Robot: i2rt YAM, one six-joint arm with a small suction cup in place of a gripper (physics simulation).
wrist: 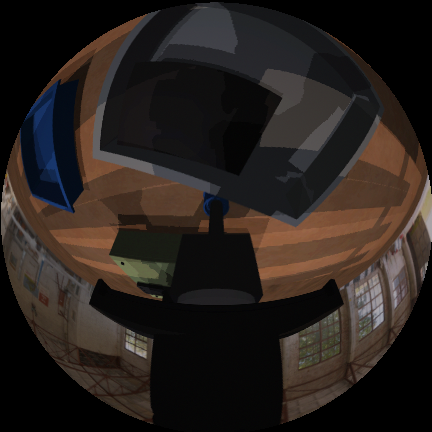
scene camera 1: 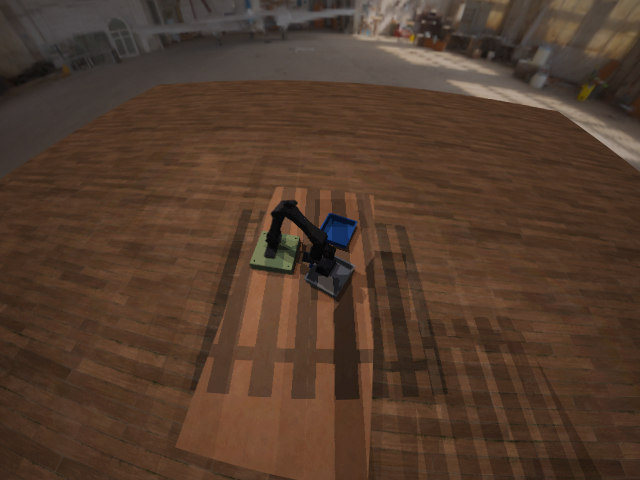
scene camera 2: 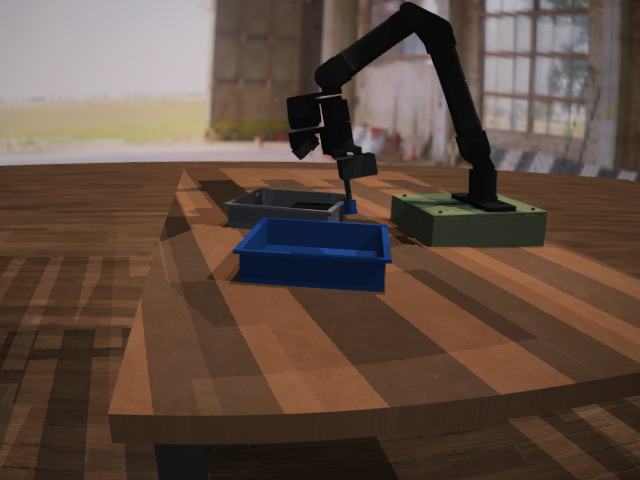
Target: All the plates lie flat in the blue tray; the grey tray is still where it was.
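Where they show: end effector, tool point: [wrist: 215, 194] [scene camera 1: 310, 266] [scene camera 2: 351, 212]; arm's base, origin of the base link: [scene camera 1: 273, 245] [scene camera 2: 482, 204].
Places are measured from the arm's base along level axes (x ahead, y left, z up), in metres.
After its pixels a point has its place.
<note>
The grey tray [scene camera 1: 343, 277] {y -0.139, x 0.479, z -0.065 m} [scene camera 2: 270, 215] {y -0.038, x 0.453, z -0.037 m} [wrist: 120, 158] {y -0.017, x 0.332, z -0.018 m} holds dark plates [scene camera 2: 313, 206] {y -0.094, x 0.355, z -0.028 m} [wrist: 193, 116] {y -0.085, x 0.357, z -0.028 m} lying flat inside it; I cannot tell how many. The blue tray [scene camera 1: 339, 230] {y 0.246, x 0.422, z -0.066 m} [scene camera 2: 309, 272] {y 0.333, x 0.440, z -0.046 m} [wrist: 48, 149] {y 0.221, x 0.393, z -0.065 m} stands next to it and looks empty. My suction cup [scene camera 2: 350, 207] [wrist: 215, 203] {y -0.102, x 0.268, z -0.043 m} hangs low just outside the grey tray's rim, on the side toward the arm's base. It holds nothing and touches no plate. In scene camera 1 the arm [scene camera 1: 304, 229] {y -0.111, x 0.249, z 0.320 m} hides much of the grey tray.
The arm stands on a green base block [scene camera 1: 277, 257] {y -0.088, x 0.052, z -0.004 m} [scene camera 2: 470, 224] {y 0.106, x 0.079, z -0.023 m} [wrist: 141, 257] {y 0.025, x 0.160, z -0.012 m} close to both trays. The trays sit on a wide wooden table top with its front edge [scene camera 2: 318, 419] {y 0.690, x 0.496, z -0.076 m} far from them.
</note>
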